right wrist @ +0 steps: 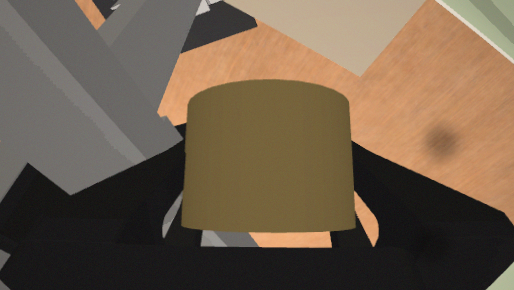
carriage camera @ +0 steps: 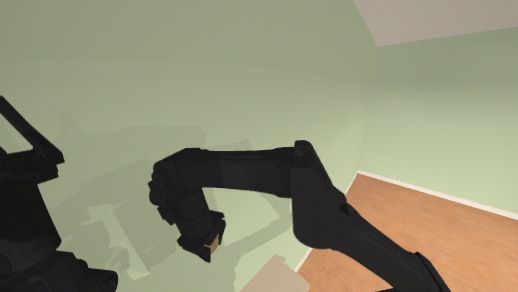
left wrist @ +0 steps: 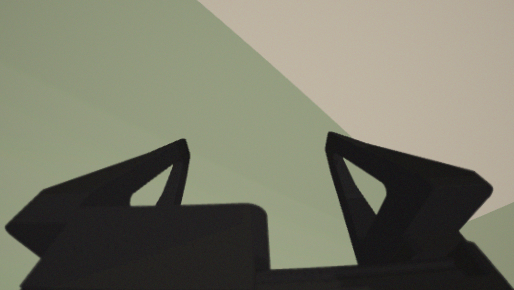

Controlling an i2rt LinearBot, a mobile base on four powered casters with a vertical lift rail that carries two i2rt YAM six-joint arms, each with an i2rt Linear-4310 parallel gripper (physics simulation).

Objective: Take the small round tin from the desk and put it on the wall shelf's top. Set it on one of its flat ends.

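Frame: origin at the left arm's base, x right, y back, z down, level; metres.
Seen in the pictures: left gripper, fingertip midpoint: [left wrist: 256, 143]; right gripper, fingertip midpoint: [right wrist: 266, 139] [carriage camera: 213, 252].
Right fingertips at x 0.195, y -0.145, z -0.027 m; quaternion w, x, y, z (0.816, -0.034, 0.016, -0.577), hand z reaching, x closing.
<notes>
A point is followed by its place in that frame.
The small round tin [carriage camera: 214, 245] @[x 0.206, y -0.144, z -0.061 m] [right wrist: 268, 160] @[x 0.163, y -0.157, z -0.074 m] is a brownish-gold cylinder, seen from its curved side in the right wrist view. My right gripper [carriage camera: 210, 247] @[x 0.195, y -0.145, z -0.027 m] is shut on it, one finger on each side, and holds it in the air. My left gripper [left wrist: 256, 143] @[x 0.030, y -0.036, z -0.437 m] is open and empty, with green wall and the pale ceiling beyond its fingers. Part of the left arm shows at the left edge of the carriage view. The wall shelf cannot be made out in these views.
A beige flat surface, perhaps the desk, shows its corner [carriage camera: 277, 280] @[x 0.385, y -0.315, z 0.569 m] [right wrist: 350, 37] @[x 0.448, y -0.270, z 0.570 m] low in the carriage view and at the top of the right wrist view. The green wall [carriage camera: 250, 100] @[x 0.319, y -0.408, z -0.382 m] stands behind the arms. Grey parts of the robot's base [right wrist: 55, 100] show beside the right gripper, above the wooden floor [right wrist: 400, 100] @[x 1.272, y -0.597, z 1.320 m].
</notes>
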